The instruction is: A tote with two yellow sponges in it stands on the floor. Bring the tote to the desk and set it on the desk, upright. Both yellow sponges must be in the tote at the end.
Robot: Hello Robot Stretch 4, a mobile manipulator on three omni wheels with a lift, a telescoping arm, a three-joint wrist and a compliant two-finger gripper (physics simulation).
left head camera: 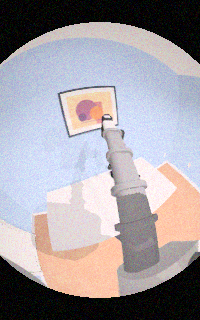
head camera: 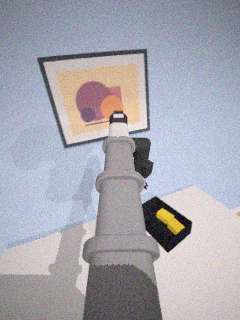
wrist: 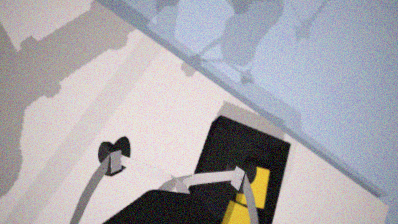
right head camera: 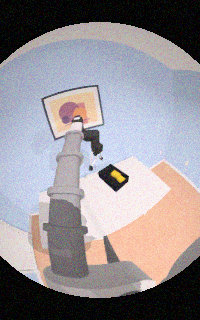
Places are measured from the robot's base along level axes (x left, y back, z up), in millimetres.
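Where they show: gripper, fingertip midpoint: (wrist: 179, 157) (right head camera: 95, 164).
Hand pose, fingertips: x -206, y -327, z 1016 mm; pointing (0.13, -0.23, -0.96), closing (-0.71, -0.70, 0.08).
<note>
After its pixels a point has its place.
The black tote (head camera: 176, 239) {z 731, x -404, y -273 mm} (right head camera: 111, 182) {z 669, x -328, y -372 mm} (wrist: 220, 145) {z 672, x -258, y -470 mm} stands upright on the white desk (head camera: 210, 250) {z 670, x -580, y -233 mm} (left head camera: 155, 185) {z 669, x -705, y -213 mm} (right head camera: 145, 192) {z 669, x -664, y -143 mm} (wrist: 175, 125) {z 669, x -134, y -399 mm}, close to the wall. Two yellow sponges lie in it end to end: one sponge (head camera: 164, 215) {z 718, x -387, y -458 mm} (wrist: 260, 187) {z 717, x -405, y -476 mm} and a second sponge (head camera: 175, 226) {z 717, x -430, y -366 mm} (wrist: 234, 215) {z 717, x -412, y -377 mm}. My gripper (right head camera: 96, 163) {z 1016, x -206, y -328 mm} (wrist: 179, 157) {z 1016, x -206, y -328 mm} is open and empty, raised above the desk on the left side of the tote. In the wrist view its right fingertip overlaps the tote; whether it touches cannot be told. The arm hides the tote in the left head view.
The extended arm (head camera: 120, 205) {z 1361, x -172, y 83 mm} (left head camera: 120, 165) {z 1363, x -158, y 80 mm} (right head camera: 67, 172) {z 1359, x -181, y 88 mm} reaches over the desk toward the blue wall. A framed picture (head camera: 92, 95) {z 1496, x -34, y -596 mm} (left head camera: 85, 107) {z 1483, x -37, y -597 mm} (right head camera: 70, 110) {z 1470, x -55, y -603 mm} hangs on the wall behind the arm's end. An orange-tan floor (right head camera: 145, 230) {z -51, x -773, y 250 mm} shows in front of the desk.
</note>
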